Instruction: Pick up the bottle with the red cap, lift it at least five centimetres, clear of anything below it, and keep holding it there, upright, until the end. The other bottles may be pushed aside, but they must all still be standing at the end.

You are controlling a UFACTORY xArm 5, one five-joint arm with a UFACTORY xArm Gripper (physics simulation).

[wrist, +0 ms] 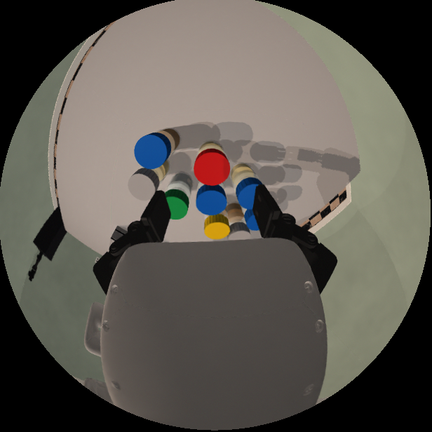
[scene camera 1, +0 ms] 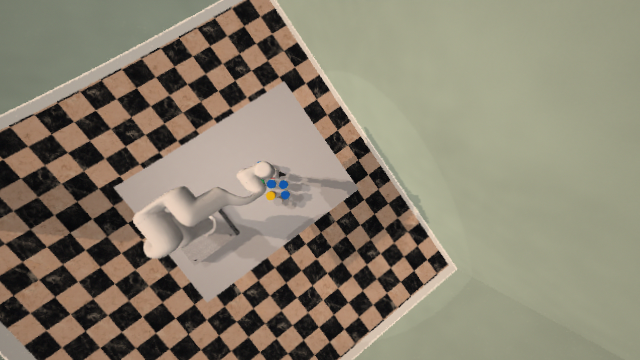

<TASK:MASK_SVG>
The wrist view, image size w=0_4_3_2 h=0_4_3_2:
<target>my gripper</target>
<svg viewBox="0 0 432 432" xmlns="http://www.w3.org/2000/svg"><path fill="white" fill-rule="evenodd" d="M264 184L257 184L255 187L252 212L263 238L227 241L161 242L170 220L170 209L164 191L156 190L142 212L140 221L135 220L131 222L127 227L128 232L109 245L109 252L105 252L93 265L93 273L106 295L100 328L102 372L109 396L116 407L144 419L170 426L202 430L227 430L268 424L290 417L316 404L323 384L327 359L327 332L320 292L322 292L332 271L335 269L337 257L325 245L318 243L318 239L313 233L295 224L295 217L281 212L278 204Z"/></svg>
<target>blue-capped bottle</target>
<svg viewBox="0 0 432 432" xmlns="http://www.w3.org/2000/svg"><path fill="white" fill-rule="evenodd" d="M234 163L230 168L229 176L234 191L236 191L238 203L243 208L252 209L255 187L257 184L262 184L262 182L248 163Z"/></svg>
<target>red-capped bottle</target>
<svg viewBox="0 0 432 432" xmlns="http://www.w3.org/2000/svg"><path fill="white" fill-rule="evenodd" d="M205 140L199 145L196 153L194 175L203 184L220 184L229 175L229 161L220 142Z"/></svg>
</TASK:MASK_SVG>
